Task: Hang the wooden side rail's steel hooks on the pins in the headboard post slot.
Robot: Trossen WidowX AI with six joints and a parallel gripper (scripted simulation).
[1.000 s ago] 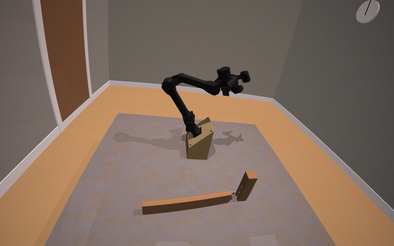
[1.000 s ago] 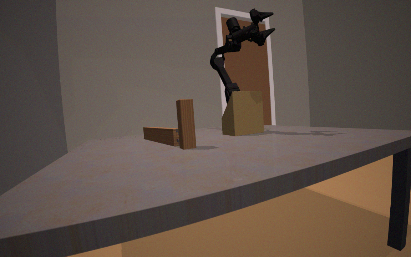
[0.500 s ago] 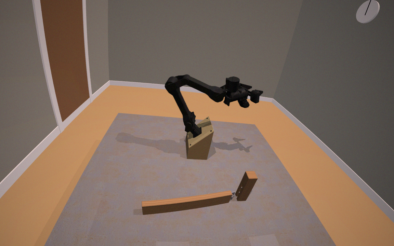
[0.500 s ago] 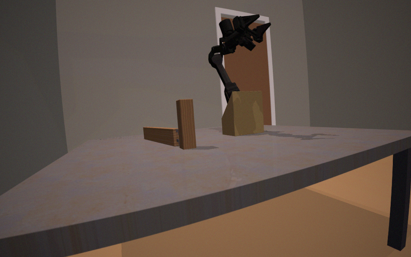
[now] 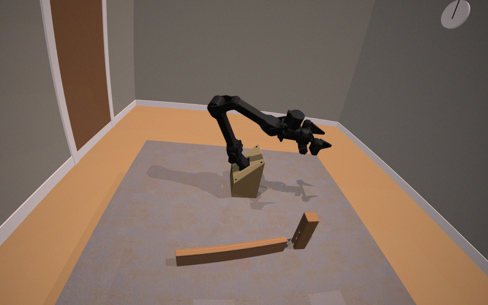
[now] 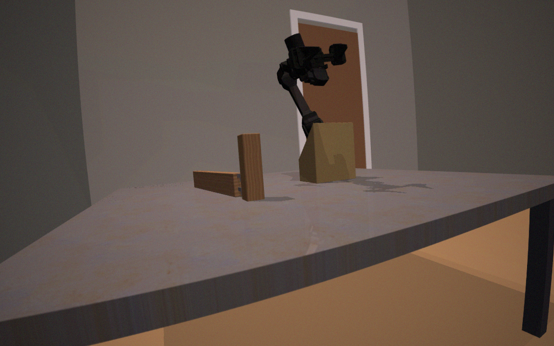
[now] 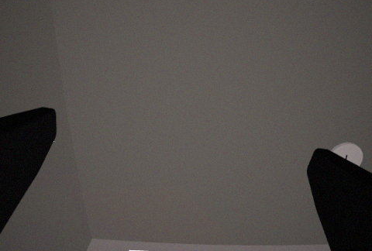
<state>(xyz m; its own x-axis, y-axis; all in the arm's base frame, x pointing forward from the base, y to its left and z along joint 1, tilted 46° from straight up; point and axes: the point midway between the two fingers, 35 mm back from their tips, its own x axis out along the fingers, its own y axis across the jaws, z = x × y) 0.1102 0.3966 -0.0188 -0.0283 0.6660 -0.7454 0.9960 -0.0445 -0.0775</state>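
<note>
Now: gripper tip 310 mm above the headboard post, 240 mm short of it and 80 mm to the left of it.
</note>
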